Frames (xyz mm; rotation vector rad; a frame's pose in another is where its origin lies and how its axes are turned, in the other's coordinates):
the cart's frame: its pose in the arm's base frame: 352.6 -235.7 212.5 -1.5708 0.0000 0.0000
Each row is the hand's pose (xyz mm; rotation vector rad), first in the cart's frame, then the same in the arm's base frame.
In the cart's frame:
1: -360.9 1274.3 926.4 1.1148 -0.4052 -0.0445
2: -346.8 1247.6 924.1 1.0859 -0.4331 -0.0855
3: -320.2 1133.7 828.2 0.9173 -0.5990 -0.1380
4: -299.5 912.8 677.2 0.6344 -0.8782 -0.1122
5: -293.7 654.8 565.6 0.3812 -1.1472 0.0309
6: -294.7 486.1 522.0 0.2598 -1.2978 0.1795
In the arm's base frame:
1: -8.3 690.7 -1061.8 -0.4357 -0.3040 0.2438
2: 5.8 688.4 -1035.1 -0.4610 -0.3518 0.2358
3: 32.4 592.5 -921.2 -0.6062 -0.5104 0.3193
4: 53.1 441.5 -700.3 -0.8341 -0.7098 0.5490
5: 58.9 329.9 -442.3 -1.0103 -0.8239 0.8695
6: 57.9 286.3 -273.6 -1.0719 -0.8361 1.1046

